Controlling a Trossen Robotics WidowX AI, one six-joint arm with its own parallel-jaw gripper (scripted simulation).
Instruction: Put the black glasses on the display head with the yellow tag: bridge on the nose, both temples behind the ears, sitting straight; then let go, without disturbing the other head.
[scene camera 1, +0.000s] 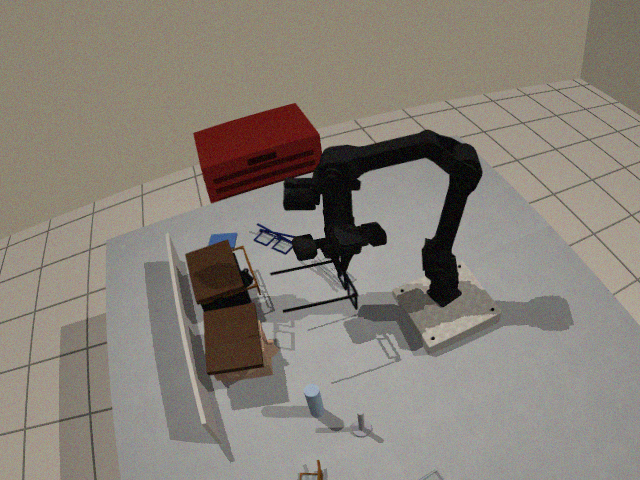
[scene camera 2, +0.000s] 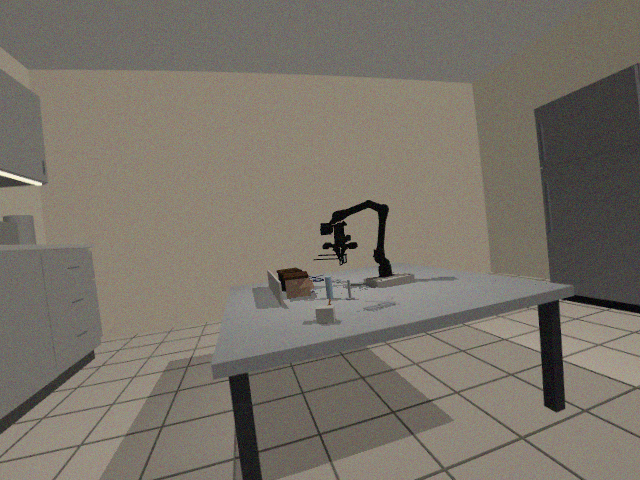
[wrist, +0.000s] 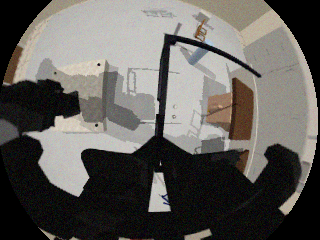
In view: the gripper (scene camera 1: 341, 275) and a white board (scene camera 1: 204, 406).
The gripper also shows in the wrist view (wrist: 157, 139). The white board also shows in the wrist view (wrist: 242, 74).
